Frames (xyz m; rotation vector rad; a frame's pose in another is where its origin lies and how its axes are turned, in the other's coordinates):
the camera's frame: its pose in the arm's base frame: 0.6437 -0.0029 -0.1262 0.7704 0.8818 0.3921
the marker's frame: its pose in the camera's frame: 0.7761 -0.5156 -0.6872 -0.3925 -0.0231 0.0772
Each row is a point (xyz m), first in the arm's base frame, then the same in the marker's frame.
Working: the arm's base frame: its pose in the marker's frame: -1.1686 0.5670 0.4791 -0.4459 -0.7246 -0.6027

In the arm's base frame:
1: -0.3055 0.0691 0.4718
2: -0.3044 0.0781 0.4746
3: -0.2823 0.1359 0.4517
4: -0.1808 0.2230 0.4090
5: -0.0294 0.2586 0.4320
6: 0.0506 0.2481 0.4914
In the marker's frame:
1: -1.5309 0.9941 0.5625
2: -1.5258 1.0020 0.5636
3: -1.4643 1.0242 0.5544
4: -1.3273 1.0290 0.5844
5: -1.2252 1.0152 0.7032
6: -1.2128 1.0131 0.8026

